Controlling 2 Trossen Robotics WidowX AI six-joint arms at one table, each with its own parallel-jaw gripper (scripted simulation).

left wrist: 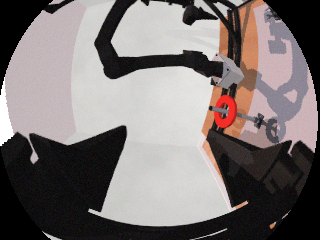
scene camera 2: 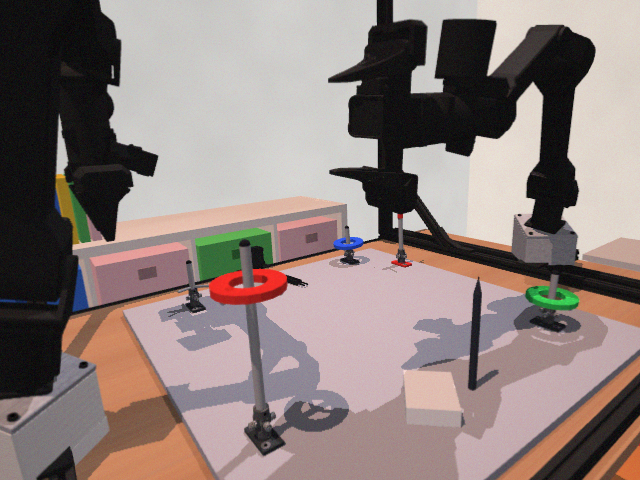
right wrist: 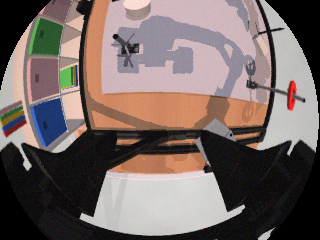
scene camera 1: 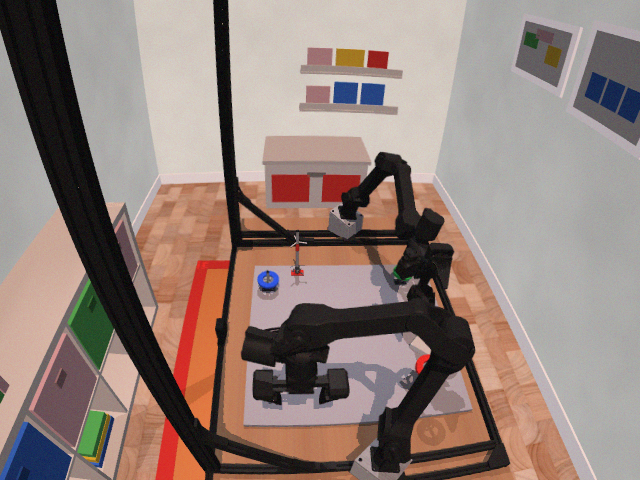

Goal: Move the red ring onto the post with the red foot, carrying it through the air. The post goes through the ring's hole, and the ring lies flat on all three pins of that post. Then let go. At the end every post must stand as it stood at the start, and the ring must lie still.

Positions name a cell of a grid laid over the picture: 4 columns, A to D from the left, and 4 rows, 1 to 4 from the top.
In view: my left gripper (scene camera 2: C2), my right gripper (scene camera 2: A2), a white block (scene camera 2: C4), a black pen (scene camera 2: C3) and a red ring (scene camera 2: B3).
My left gripper shows as well in the left wrist view (left wrist: C3) and in scene camera 1 (scene camera 1: C3). My right gripper is seen too in the right wrist view (right wrist: B3) and in scene camera 1 (scene camera 1: B4).
